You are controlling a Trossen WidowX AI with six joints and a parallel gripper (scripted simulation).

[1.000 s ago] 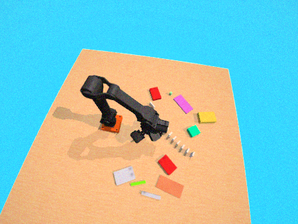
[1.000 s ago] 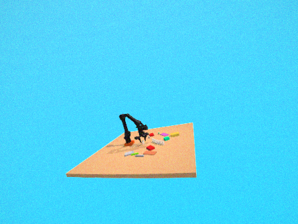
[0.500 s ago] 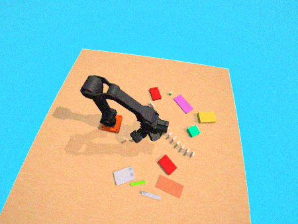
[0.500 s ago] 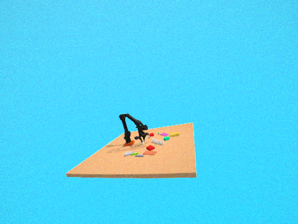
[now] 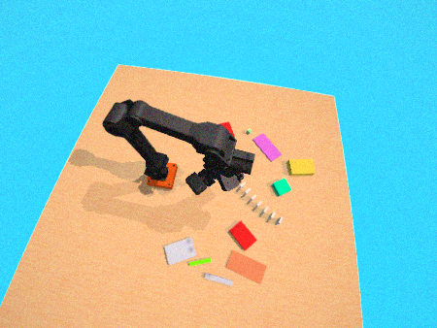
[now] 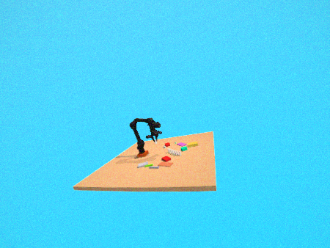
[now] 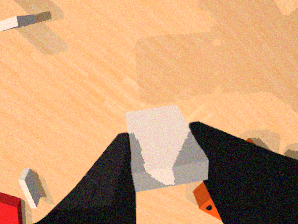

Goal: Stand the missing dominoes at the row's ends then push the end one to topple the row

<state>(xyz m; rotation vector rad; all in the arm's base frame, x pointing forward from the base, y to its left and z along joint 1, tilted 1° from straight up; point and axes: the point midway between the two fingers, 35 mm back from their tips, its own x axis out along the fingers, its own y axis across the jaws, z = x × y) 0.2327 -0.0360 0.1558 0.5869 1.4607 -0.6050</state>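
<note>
My gripper tip is now 25 cm to the right of the magenta slab, 23 cm short of it and 15 cm above it. The rest, counted from my gripper tip: lime bar: 28 cm to the right, 15 cm below, 1 cm behind; green block: 29 cm ahead, 14 cm below, 6 cm to the left; grey tile: 25 cm to the right, 15 cm below, 9 cm behind.
</note>
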